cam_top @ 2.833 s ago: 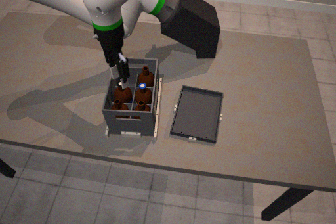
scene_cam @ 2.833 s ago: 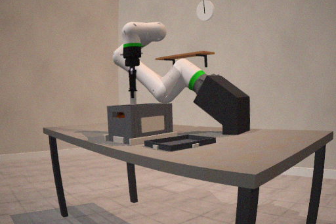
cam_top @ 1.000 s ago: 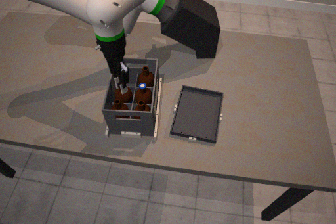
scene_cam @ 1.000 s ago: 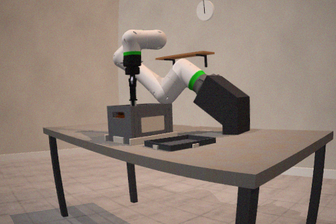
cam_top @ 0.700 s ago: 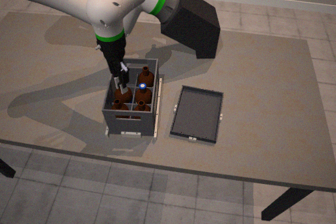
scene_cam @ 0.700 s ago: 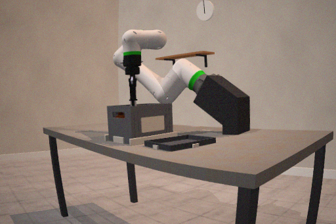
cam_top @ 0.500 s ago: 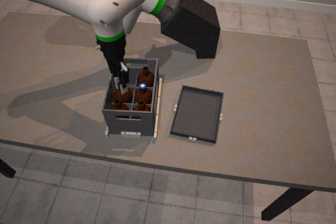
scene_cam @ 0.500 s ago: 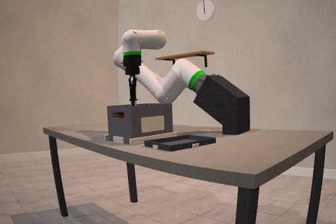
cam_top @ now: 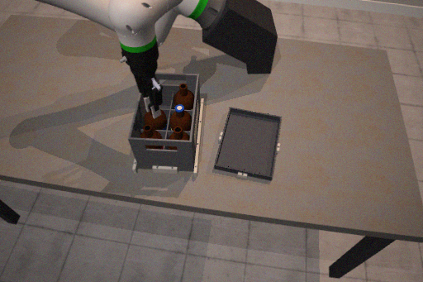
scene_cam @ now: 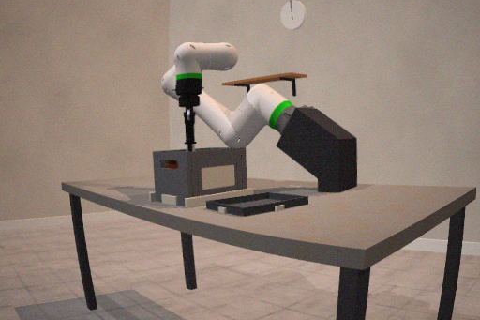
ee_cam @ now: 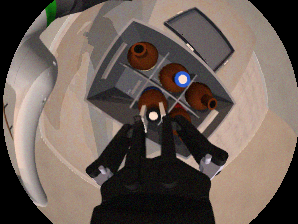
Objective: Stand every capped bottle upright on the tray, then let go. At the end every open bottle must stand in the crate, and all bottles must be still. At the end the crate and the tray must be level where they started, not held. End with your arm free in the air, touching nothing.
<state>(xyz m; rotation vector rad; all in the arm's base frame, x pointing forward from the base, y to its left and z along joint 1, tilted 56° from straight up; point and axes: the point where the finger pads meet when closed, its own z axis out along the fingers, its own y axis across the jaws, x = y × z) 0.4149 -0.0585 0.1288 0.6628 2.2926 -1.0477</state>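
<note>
Right now my hand is 70 mm above the white-capped bottle. Also, from my hand: open bottle (100 mm behind, 80 mm to the left, 70 mm below); grey crate (80 mm below, 40 mm to the left); dark tray (320 mm to the left, 150 mm below, 10 mm behind).
</note>
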